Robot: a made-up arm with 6 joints. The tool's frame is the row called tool. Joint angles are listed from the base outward. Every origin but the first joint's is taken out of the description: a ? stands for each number. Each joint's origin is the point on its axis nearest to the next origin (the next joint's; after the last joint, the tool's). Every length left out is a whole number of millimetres.
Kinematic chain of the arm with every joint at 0, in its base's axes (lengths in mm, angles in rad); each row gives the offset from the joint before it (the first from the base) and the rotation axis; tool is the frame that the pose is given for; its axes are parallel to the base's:
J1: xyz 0 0 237 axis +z
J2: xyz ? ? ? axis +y
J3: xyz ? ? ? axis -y
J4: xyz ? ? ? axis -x
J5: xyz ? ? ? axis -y
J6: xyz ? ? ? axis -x
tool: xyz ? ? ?
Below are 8 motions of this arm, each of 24 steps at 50 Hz.
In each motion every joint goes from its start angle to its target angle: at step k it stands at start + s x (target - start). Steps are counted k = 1, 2, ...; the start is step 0. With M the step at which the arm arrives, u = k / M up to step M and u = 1 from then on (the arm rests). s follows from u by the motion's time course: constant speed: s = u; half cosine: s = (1 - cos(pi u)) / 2; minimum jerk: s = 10 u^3 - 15 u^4 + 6 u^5.
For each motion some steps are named. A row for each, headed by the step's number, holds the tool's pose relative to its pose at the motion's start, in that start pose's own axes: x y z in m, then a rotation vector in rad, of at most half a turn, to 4 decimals.
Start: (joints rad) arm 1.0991 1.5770 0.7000 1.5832 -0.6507 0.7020
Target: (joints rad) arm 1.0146 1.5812 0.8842 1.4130 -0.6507 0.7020
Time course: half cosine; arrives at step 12
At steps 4, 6, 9, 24:
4: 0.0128 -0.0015 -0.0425 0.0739 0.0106 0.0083
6: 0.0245 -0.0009 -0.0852 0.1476 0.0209 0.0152
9: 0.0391 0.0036 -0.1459 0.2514 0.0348 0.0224
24: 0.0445 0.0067 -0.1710 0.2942 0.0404 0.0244

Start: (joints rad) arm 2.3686 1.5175 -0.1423 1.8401 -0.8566 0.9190
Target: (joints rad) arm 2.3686 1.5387 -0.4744 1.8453 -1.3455 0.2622
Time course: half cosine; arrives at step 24
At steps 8, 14, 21, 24:
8: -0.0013 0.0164 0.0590 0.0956 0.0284 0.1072
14: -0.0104 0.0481 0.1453 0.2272 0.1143 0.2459
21: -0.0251 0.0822 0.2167 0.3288 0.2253 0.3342
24: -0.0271 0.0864 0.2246 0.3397 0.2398 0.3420

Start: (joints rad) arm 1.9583 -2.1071 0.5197 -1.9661 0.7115 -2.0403
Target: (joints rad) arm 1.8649 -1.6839 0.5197 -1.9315 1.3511 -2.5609
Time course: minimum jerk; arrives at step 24
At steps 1, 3, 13, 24:
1: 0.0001 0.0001 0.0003 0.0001 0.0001 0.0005
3: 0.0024 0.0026 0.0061 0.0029 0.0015 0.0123
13: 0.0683 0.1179 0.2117 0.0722 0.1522 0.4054
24: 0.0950 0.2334 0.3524 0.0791 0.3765 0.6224

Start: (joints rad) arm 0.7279 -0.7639 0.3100 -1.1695 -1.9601 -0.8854
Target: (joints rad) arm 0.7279 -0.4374 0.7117 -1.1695 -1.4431 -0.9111
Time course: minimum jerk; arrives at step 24
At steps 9, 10, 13, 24:
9: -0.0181 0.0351 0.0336 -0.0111 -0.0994 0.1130
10: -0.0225 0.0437 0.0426 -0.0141 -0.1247 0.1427
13: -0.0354 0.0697 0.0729 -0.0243 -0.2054 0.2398
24: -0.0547 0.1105 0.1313 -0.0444 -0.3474 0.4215

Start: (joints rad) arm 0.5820 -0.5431 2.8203 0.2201 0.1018 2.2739
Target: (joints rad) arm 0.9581 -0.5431 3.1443 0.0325 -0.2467 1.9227
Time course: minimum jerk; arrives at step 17
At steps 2, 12, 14, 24:
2: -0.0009 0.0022 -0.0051 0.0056 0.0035 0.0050
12: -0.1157 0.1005 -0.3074 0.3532 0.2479 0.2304
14: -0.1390 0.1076 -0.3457 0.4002 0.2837 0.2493
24: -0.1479 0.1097 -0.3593 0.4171 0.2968 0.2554

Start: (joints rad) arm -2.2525 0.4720 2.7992 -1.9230 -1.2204 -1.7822
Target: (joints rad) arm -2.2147 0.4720 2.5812 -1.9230 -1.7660 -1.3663
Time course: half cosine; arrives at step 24
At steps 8, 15, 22, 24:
8: -0.0153 0.0019 0.0336 -0.0548 -0.0245 -0.1092
15: -0.0420 0.0000 0.0930 -0.1474 -0.0227 -0.3084
22: -0.0592 -0.0049 0.1321 -0.2056 0.0107 -0.4397
24: -0.0602 -0.0053 0.1344 -0.2089 0.0134 -0.4473

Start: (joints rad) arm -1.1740 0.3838 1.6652 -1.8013 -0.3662 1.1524
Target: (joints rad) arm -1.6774 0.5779 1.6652 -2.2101 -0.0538 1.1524
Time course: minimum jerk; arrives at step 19
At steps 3, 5, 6, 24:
3: -0.0041 -0.0089 -0.0022 -0.0004 -0.0014 -0.0161
5: -0.0165 -0.0347 -0.0074 -0.0019 -0.0064 -0.0624
6: -0.0266 -0.0548 -0.0104 -0.0034 -0.0110 -0.0983
24: -0.1903 -0.3010 0.0361 -0.0407 -0.1342 -0.5556

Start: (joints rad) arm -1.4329 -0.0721 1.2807 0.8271 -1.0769 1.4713
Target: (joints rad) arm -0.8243 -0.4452 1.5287 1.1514 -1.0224 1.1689
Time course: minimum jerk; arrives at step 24
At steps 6, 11, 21, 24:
6: -0.0422 -0.0095 -0.0444 0.0802 -0.0123 -0.0560
11: -0.1424 0.0014 -0.2090 0.3512 -0.0469 -0.1986
21: -0.1816 0.1675 -0.5330 0.8916 -0.0823 -0.3271
24: -0.1800 0.1748 -0.5416 0.9077 -0.0825 -0.3283

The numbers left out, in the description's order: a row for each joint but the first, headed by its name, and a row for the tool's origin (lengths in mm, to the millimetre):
J2: 0 0 0
J3: 0 0 573
J4: 665 0 0
J5: 0 -187 0
J6: 0 0 0
tool: 0 0 0

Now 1 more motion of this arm.
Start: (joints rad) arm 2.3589 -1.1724 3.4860 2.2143 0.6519 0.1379
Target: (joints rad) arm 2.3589 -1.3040 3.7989 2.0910 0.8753 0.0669
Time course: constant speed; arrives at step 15
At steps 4, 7, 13, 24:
4: -0.0326 -0.0512 -0.0440 -0.0161 0.0221 -0.0931
7: -0.0614 -0.0888 -0.0722 -0.0329 0.0357 -0.1631
13: -0.1290 -0.1603 -0.1155 -0.0794 0.0552 -0.3015
24: -0.1540 -0.1826 -0.1260 -0.0987 0.0596 -0.3468

